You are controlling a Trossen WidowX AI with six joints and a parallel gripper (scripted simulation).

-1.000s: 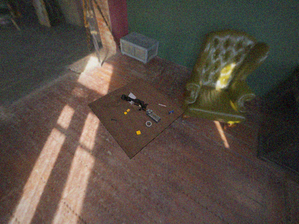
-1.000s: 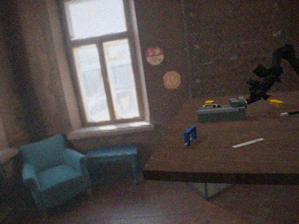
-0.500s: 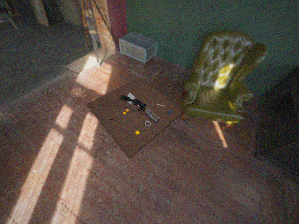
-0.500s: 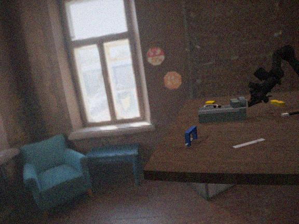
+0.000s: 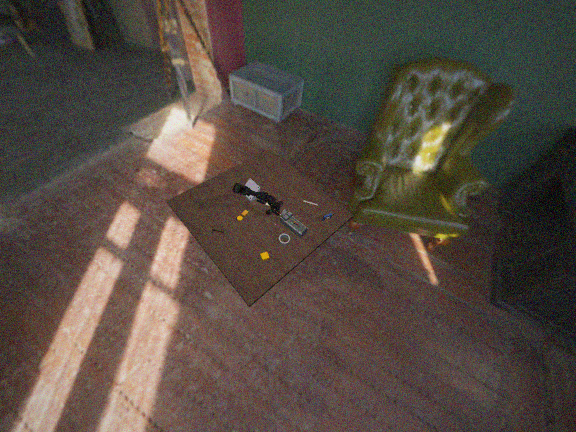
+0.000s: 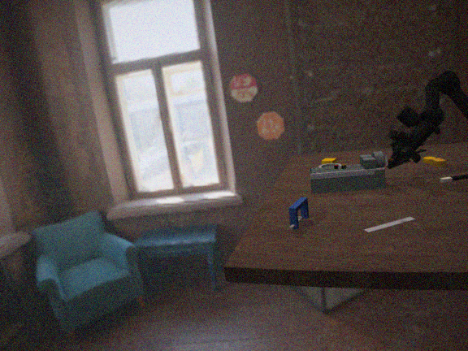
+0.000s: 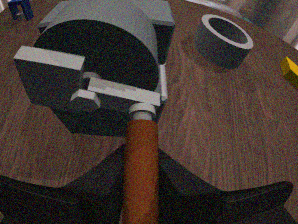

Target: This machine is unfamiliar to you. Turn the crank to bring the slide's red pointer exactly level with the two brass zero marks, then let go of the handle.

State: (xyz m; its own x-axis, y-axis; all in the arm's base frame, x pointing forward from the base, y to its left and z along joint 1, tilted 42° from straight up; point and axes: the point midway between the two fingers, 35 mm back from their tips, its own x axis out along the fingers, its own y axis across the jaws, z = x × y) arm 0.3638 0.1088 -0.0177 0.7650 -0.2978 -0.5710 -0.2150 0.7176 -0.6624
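Now: the crank handle 2 cm behind my gripper tip and 3 cm above it. Also, from my gripper tip: yellow block: 27 cm ahead, 32 cm to the right, 4 cm below; then white strip: 1 cm ahead, 39 cm to the left, 6 cm below; then red pointer: 18 cm ahead, 7 cm to the left, 3 cm above.
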